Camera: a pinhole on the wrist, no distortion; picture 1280 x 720 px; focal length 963.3 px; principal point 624.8 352.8 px. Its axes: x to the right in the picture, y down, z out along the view. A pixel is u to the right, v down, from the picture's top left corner.
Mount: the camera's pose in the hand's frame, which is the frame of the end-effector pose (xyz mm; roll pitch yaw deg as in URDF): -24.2 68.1 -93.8 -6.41 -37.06 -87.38
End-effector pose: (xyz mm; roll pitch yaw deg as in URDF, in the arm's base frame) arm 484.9 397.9 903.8 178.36 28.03 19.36
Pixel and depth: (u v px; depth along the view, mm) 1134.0 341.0 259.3
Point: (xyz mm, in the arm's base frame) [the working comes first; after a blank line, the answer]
In the camera's frame: 137.1 -3.2 259.3

439.7 253.9 735.2
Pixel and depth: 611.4 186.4 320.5
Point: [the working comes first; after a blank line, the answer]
In the camera's frame: -4.5 -55.4 320.5

462.2 102.9 791.7
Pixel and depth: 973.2 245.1 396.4
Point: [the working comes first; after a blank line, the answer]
In the camera's frame: 143.4 -44.3 396.4

392.0 150.3 648.4
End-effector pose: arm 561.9 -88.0 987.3 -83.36 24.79 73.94
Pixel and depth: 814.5 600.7 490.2
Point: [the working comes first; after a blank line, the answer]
In the camera's frame: 96.5 126.2 490.2

212.6 44.8 705.6
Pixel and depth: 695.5 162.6 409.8
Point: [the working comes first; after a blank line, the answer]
In the camera's frame: 30.1 -80.9 409.8

236.8 -173.9 778.9
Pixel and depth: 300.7 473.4 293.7
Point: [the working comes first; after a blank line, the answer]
In the camera's frame: -98.8 36.8 293.7

425.4 -153.3 689.7
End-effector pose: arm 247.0 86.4 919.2 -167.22 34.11 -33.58
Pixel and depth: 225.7 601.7 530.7
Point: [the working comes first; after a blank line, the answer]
In the camera's frame: -219.9 137.1 530.7

-71.3 -310.1 585.8
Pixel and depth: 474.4 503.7 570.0
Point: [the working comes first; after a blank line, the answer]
In the camera's frame: -89.0 89.3 570.0

-85.5 -177.1 530.2
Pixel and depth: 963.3 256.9 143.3
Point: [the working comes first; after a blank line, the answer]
In the camera's frame: 50.4 -14.3 143.3

139.2 37.3 870.4
